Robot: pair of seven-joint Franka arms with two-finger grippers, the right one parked.
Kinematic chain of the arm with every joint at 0, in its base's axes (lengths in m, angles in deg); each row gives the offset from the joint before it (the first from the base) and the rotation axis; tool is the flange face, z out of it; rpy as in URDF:
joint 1: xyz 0 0 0.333 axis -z
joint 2: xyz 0 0 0 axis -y
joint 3: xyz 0 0 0.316 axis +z
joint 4: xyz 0.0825 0 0 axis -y
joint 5: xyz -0.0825 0 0.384 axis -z
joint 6: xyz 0 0 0 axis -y
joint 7: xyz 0.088 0 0 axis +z
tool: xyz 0 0 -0.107 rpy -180 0 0
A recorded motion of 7 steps. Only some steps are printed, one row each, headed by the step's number.
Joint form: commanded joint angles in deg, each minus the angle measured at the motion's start. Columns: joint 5, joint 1, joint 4, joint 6, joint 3, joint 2, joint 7.
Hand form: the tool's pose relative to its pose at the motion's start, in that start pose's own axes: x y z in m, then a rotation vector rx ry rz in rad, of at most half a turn. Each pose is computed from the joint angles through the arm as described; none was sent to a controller.
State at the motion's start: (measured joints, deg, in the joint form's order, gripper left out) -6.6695 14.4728 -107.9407 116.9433 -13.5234 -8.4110 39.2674
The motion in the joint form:
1: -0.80 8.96 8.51 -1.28 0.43 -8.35 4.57
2: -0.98 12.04 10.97 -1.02 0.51 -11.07 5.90
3: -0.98 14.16 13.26 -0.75 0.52 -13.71 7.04
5: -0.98 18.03 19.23 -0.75 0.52 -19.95 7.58
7: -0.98 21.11 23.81 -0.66 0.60 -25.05 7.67
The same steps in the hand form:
1: -0.0239 0.0924 0.0150 -0.0103 -0.0172 0.0671
2: -0.0377 0.1242 0.0223 -0.0182 -0.0195 0.0948
3: -0.0467 0.1483 0.0313 -0.0260 -0.0259 0.1086
5: -0.0617 0.1956 0.0521 -0.0410 -0.0424 0.1568
7: -0.0773 0.2311 0.0736 -0.0482 -0.0580 0.1989

